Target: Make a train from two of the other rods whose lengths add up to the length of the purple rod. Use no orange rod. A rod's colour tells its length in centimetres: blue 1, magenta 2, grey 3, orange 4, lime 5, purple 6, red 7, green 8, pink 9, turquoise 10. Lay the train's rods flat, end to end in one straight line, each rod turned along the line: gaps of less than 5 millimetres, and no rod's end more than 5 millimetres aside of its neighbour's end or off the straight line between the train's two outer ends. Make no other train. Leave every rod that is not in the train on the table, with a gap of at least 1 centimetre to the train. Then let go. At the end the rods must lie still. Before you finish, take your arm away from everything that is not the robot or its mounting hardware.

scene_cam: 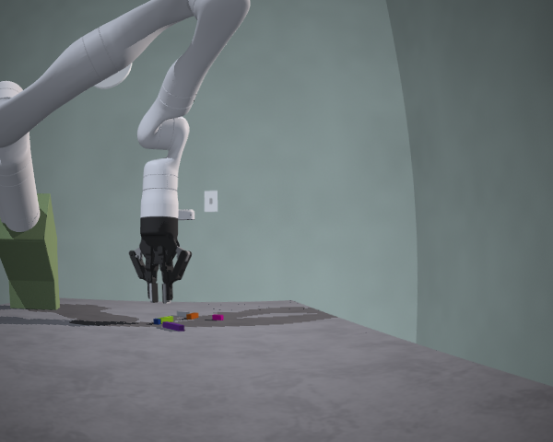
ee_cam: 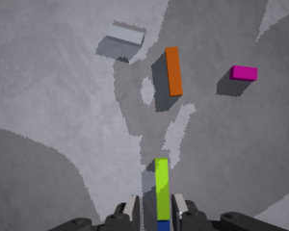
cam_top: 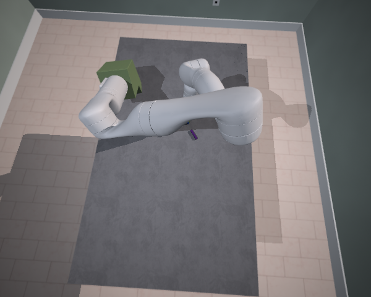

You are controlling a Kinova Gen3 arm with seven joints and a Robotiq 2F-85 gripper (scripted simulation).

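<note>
My gripper is now 10 mm short of the lime rod and 50 mm above it. From my hand the other things lie so: blue rod: 10 mm behind, 30 mm to the right, 50 mm below; then purple rod: 20 mm ahead, 100 mm to the right, 50 mm below; then orange rod: 60 mm ahead, 80 mm to the left, 50 mm below.
</note>
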